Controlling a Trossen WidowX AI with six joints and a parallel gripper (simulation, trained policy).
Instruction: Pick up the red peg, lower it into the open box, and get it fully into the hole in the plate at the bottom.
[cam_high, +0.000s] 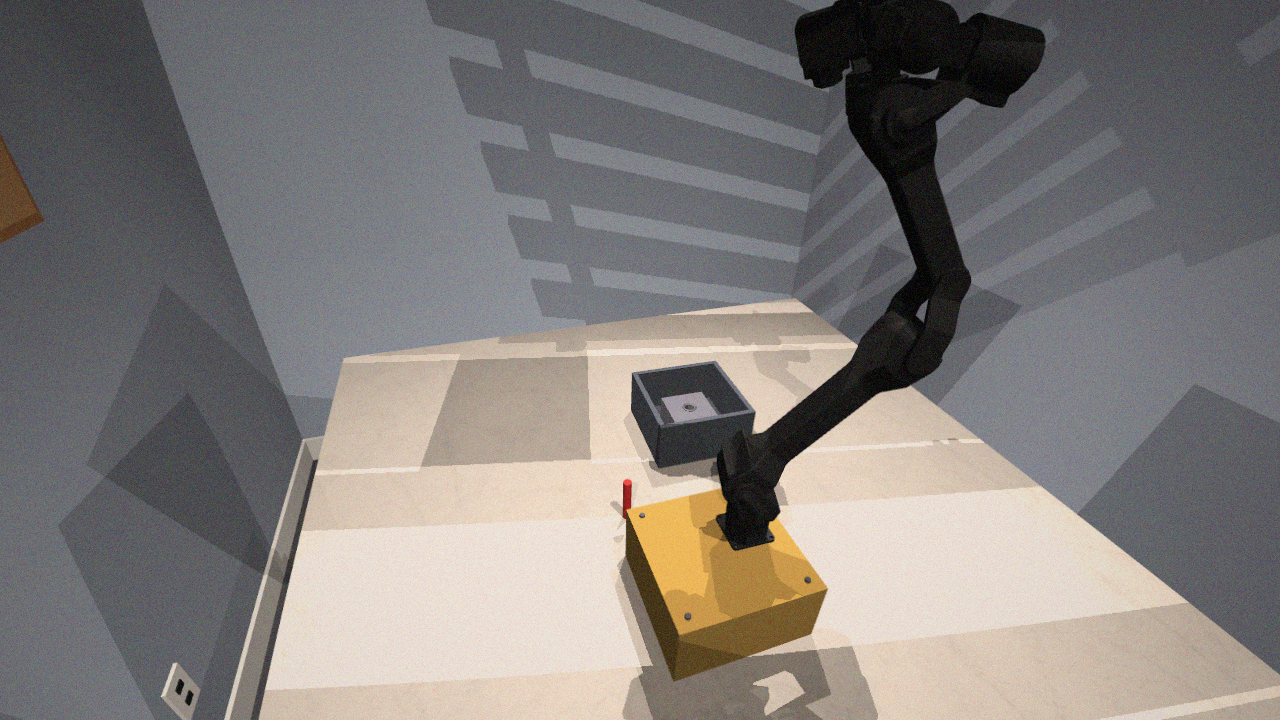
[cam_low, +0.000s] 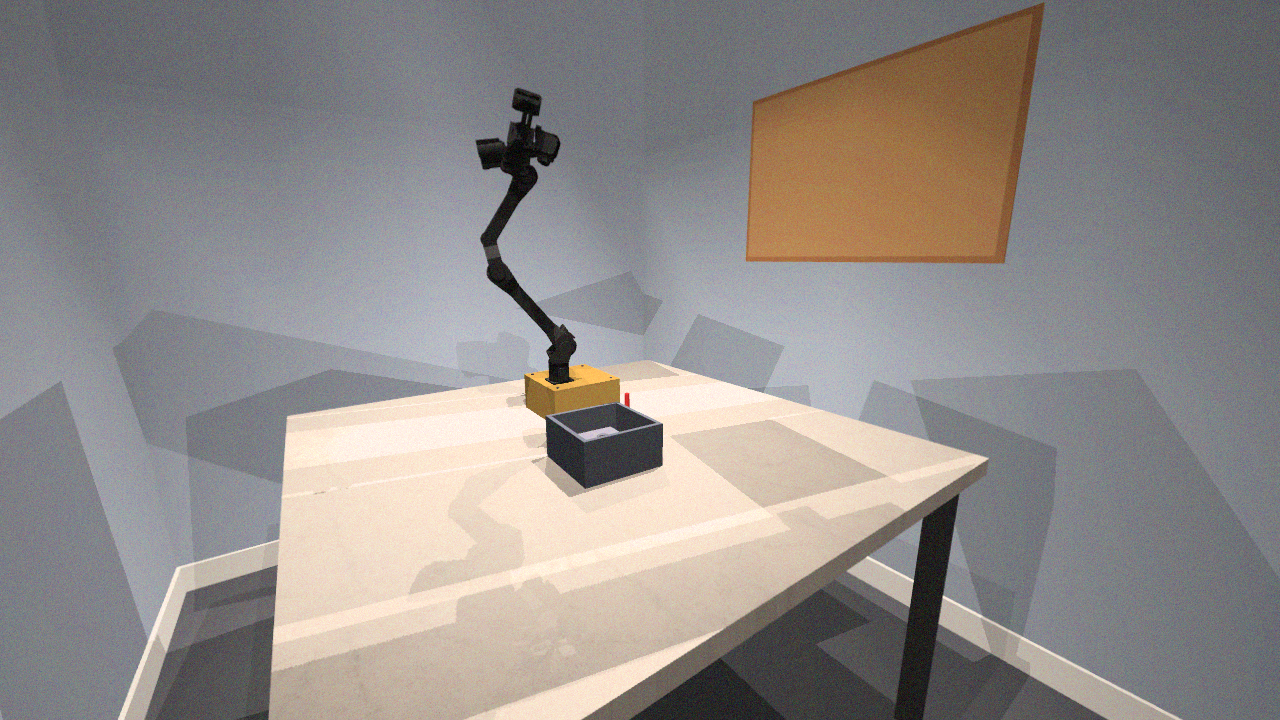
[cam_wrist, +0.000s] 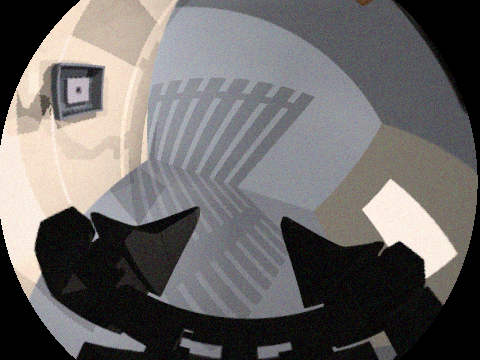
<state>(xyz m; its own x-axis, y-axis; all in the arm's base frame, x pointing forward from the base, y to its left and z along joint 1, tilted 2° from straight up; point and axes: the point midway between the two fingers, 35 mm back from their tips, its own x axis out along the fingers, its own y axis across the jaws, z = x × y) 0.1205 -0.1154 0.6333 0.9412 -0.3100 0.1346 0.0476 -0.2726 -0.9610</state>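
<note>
The red peg is 690 mm below my gripper tip, 270 mm to the left of it and 10 mm behind it. From my gripper tip the other things lie so: pale plate 690 mm below, 180 mm ahead, 80 mm to the left; then dark grey box 710 mm below, 180 mm ahead, 80 mm to the left.
</note>
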